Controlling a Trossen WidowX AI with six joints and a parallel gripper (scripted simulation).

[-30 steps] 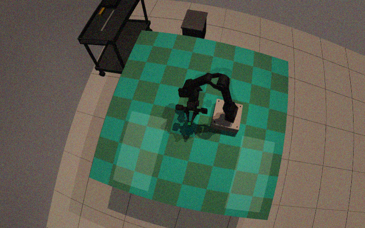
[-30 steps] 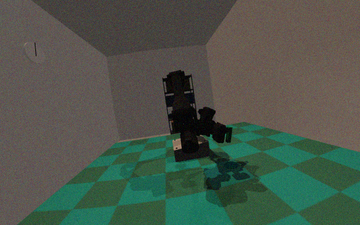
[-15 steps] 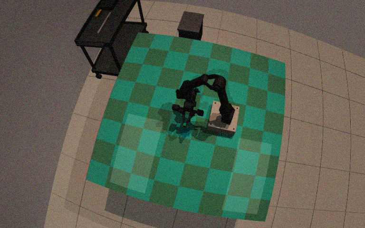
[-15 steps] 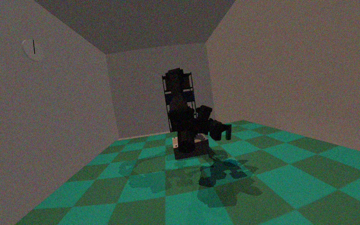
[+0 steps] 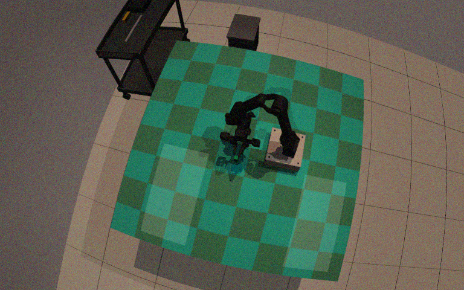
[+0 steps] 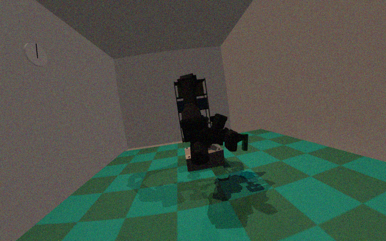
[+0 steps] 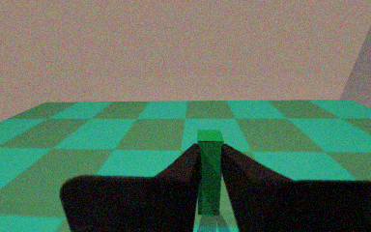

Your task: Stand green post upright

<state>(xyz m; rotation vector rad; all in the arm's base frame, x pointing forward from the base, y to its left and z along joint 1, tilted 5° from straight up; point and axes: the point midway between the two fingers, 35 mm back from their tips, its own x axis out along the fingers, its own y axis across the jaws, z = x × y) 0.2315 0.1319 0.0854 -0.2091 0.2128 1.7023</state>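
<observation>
My gripper tip is 160 mm above the cyan circle. From my gripper tip the other things lie so: green post 20 mm below.
</observation>
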